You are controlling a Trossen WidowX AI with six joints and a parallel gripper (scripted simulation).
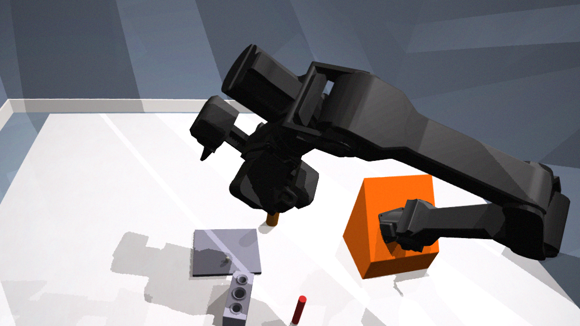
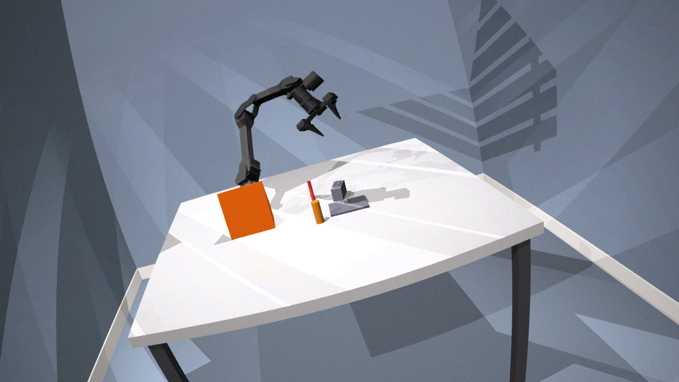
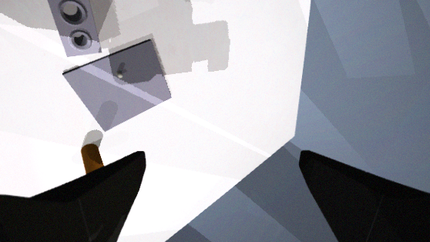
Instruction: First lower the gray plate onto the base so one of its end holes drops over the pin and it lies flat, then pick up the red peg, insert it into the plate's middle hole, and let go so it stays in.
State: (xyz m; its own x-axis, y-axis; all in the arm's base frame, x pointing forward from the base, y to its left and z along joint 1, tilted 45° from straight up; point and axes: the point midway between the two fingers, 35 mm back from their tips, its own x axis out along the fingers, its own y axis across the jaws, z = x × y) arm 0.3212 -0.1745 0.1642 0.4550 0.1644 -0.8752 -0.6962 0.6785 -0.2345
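Now: gripper tip 2 cm past the gray plate, 6 cm to the right of it and 25 cm above it. From my gripper tip the other things lie so: orange cylinder 15 cm behind, 14 cm to the right, 25 cm below; then gray base 2 cm behind, 6 cm to the right, 28 cm below; then red peg 11 cm behind, 11 cm to the left, 25 cm below.
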